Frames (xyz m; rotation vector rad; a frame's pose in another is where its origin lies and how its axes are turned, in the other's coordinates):
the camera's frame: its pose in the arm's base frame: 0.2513 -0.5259 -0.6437 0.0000 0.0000 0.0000
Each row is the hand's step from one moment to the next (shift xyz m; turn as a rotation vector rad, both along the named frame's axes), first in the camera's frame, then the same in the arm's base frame.
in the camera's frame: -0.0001 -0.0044 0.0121 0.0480 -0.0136 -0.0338
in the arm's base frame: -0.0001 -0.0044 0.0121 0.0480 -0.0136 -0.0338
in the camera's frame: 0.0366 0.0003 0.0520 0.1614 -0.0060 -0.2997
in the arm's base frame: 0.0366 0.0003 0.0520 0.1614 -0.0060 -0.2997
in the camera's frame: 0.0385 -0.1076 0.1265 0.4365 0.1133 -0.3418
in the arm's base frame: 0.0385 -0.1076 0.1265 0.4365 0.1133 -0.3418
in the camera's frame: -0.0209 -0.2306 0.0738 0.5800 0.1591 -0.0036
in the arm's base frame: -0.0209 -0.2306 0.0738 0.5800 0.1591 -0.0036
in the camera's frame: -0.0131 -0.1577 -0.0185 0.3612 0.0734 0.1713
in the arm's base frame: -0.0131 -0.1577 -0.0185 0.3612 0.0734 0.1713
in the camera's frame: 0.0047 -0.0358 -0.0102 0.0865 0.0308 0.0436
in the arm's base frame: 0.0047 -0.0358 -0.0102 0.0865 0.0308 0.0436
